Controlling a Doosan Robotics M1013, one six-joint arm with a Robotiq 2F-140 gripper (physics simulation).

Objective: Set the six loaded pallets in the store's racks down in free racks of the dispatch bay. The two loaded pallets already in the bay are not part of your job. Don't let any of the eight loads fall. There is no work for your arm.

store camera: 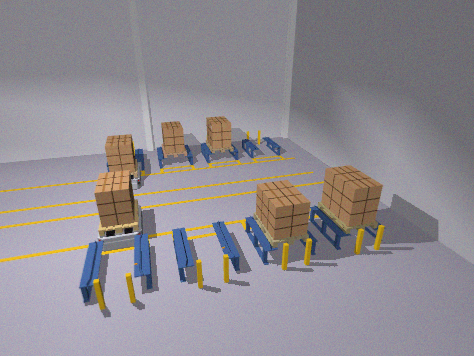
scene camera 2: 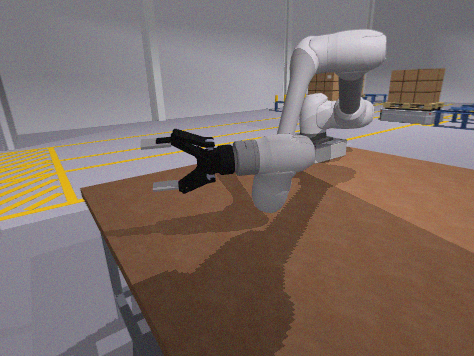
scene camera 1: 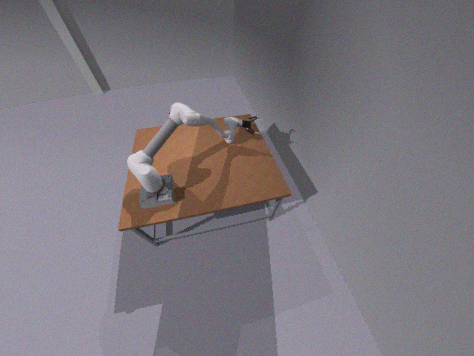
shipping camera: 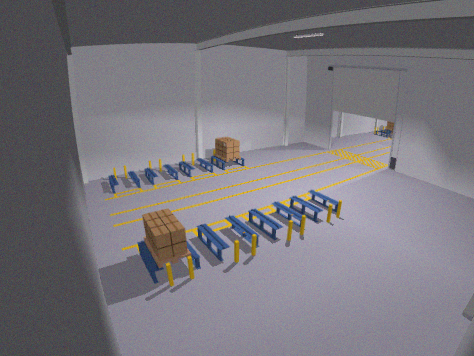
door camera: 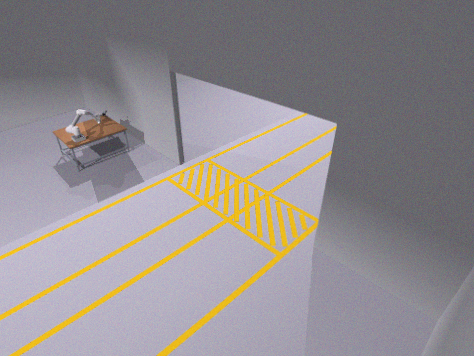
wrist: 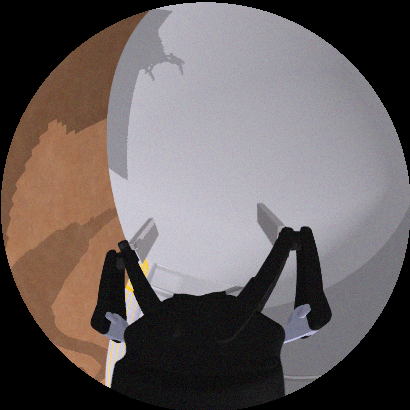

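Seen in the pictures: gripper, between the fingertips: (scene camera 2: 147, 167) (scene camera 1: 261, 126) (door camera: 110, 113) (wrist: 204, 219); arm's base, origin of its link: (scene camera 2: 312, 140) (scene camera 1: 155, 188) (door camera: 78, 136).
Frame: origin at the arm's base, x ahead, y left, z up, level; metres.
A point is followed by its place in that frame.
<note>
In the store camera, one load (store camera: 115, 199) {x -7.425, y -1.260, z 0.301 m} stands upright on its pallet on a white vehicle (store camera: 120, 242) {x -7.366, y -1.095, z -0.667 m}, in the aisle before an empty near-left rack (store camera: 92, 262) {x -6.847, y -0.338, z -0.452 m}. A second load (store camera: 120, 151) {x -7.737, y -4.100, z 0.365 m} is at the far-left rack, with a white vehicle (store camera: 136, 181) {x -8.037, y -3.914, z -0.569 m} partly showing under it. Two loads (store camera: 172, 136) {x -9.502, y -5.333, z 0.246 m} (store camera: 219, 133) {x -11.154, y -5.152, z 0.209 m} stand in far racks and two (store camera: 282, 210) {x -10.389, y 0.524, z 0.325 m} (store camera: 351, 196) {x -11.965, y 0.654, z 0.366 m} in near racks. In the shipping camera, two bay loads (shipping camera: 165, 234) {x 13.909, y -2.189, z 0.290 m} (shipping camera: 227, 149) {x 8.398, y -7.306, z 0.095 m} stand upright in racks; other bay racks (shipping camera: 265, 221) {x 10.910, y -2.247, z -0.490 m} (shipping camera: 172, 171) {x 11.042, y -7.738, z -0.497 m} hold no load. My gripper (scene camera 1: 257, 125) {x 1.199, y 0.323, z 0.164 m} (scene camera 2: 160, 165) (wrist: 204, 219) {x 1.199, y 0.323, z 0.164 m} is open and empty above the table's end.
The arm stands on a brown table (scene camera 1: 210, 200) {x 0.447, y -0.237, z -0.088 m} (door camera: 90, 131) {x 0.454, y 0.216, z -0.089 m} beside the wall. Yellow lane lines run through the doorway, over a hatched zone (door camera: 245, 200) (shipping camera: 357, 157). Yellow posts (shipping camera: 237, 251) (store camera: 285, 257) stand behind the racks. The door panel (shipping camera: 366, 90) {x 1.521, y -3.978, z 3.106 m} hangs above the opening.
</note>
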